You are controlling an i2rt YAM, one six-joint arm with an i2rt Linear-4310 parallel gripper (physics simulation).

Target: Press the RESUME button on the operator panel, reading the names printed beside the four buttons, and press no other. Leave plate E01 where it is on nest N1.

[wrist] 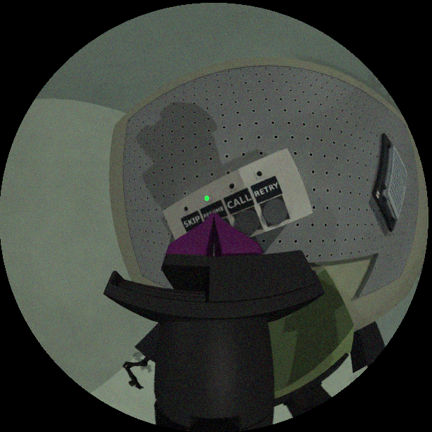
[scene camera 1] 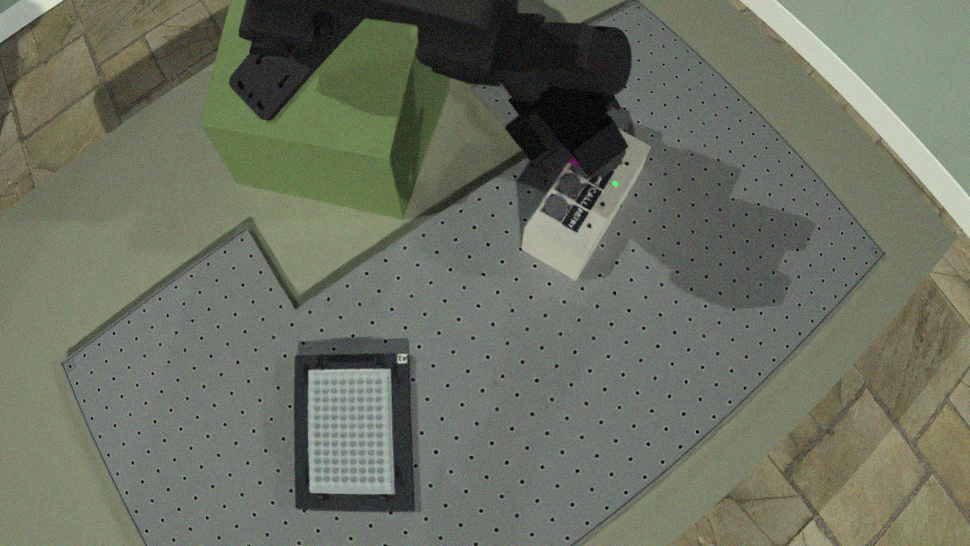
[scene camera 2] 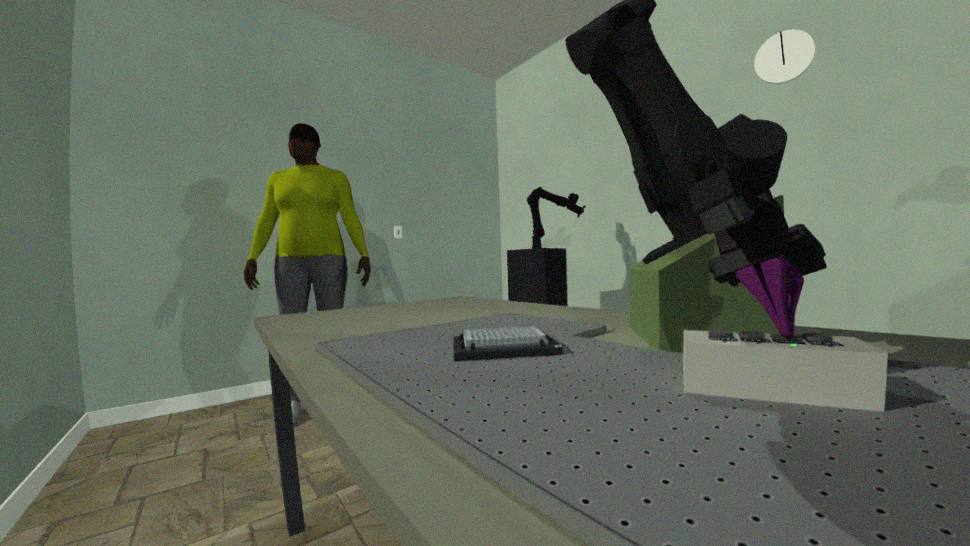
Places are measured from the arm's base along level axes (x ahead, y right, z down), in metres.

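Pixels of known places: gripper, fingertip midpoint: (scene camera 2: 787,337); arm's base, origin of the base link: (scene camera 1: 311,31) (scene camera 2: 694,236).
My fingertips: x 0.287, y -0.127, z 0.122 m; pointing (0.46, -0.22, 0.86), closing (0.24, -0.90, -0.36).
Ahead of a thing's pixels: the offset from my fingertips to its top centre. "*": to the spot under its first point. Level surfaces: height alone.
The white operator panel {dx +0.004, dy +0.015, dz +0.001 m} (scene camera 1: 555,249) (scene camera 2: 784,374) (wrist: 295,187) stands on the pegboard. In the wrist view its labels read SKIP (wrist: 191,221), RESUME (wrist: 213,210), CALL (wrist: 239,200) and RETRY (wrist: 266,189). A green light {* dx +0.022, dy -0.003, dz +0.003 m} (scene camera 1: 614,183) (scene camera 2: 793,344) (wrist: 206,198) shines beside the RESUME label. My gripper (scene camera 2: 787,335) (wrist: 213,217) is shut and empty, its purple tips down at the panel's top at the RESUME button, which they hide. The CALL button (wrist: 247,221) and RETRY button (wrist: 274,211) show uncovered. Plate E01 {dx -0.003, dy +0.369, dz +0.030 m} (scene camera 1: 350,431) (scene camera 2: 503,336) (wrist: 395,182) sits on the dark nest N1 {dx -0.003, dy +0.369, dz +0.034 m} (scene camera 1: 403,434) (scene camera 2: 468,354) (wrist: 382,165).
A green block (scene camera 1: 305,159) (scene camera 2: 643,298) (wrist: 310,335) stands by the arm's base, behind the grey pegboard {dz +0.056 m} (scene camera 1: 475,420) (scene camera 2: 543,406). A person in a yellow top (scene camera 2: 308,210) stands beyond the table. A second small arm (scene camera 2: 537,217) stands on a black pedestal (scene camera 2: 536,274) at the back.
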